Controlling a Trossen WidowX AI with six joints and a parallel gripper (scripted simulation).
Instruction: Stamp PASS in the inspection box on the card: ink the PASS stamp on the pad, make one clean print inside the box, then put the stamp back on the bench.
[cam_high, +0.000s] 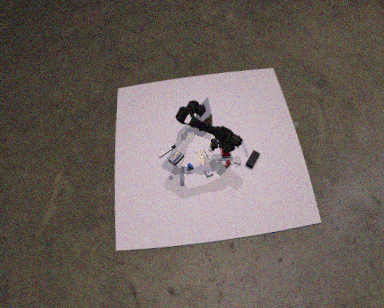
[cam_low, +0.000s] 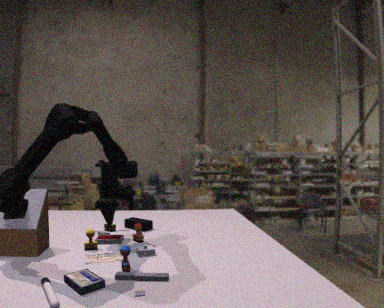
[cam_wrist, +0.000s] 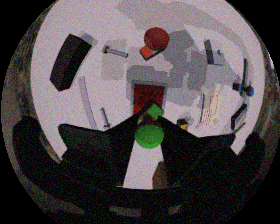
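Right now my gripper tip is 6 cm above the ink pad. Round my gripper tip: green-knobbed stamp: right at my gripper tip; then yellow-knobbed stamp: 8 cm to the right, 5 cm behind, 4 cm below; then red-knobbed stamp: 10 cm ahead, 4 cm below, 1 cm to the right.
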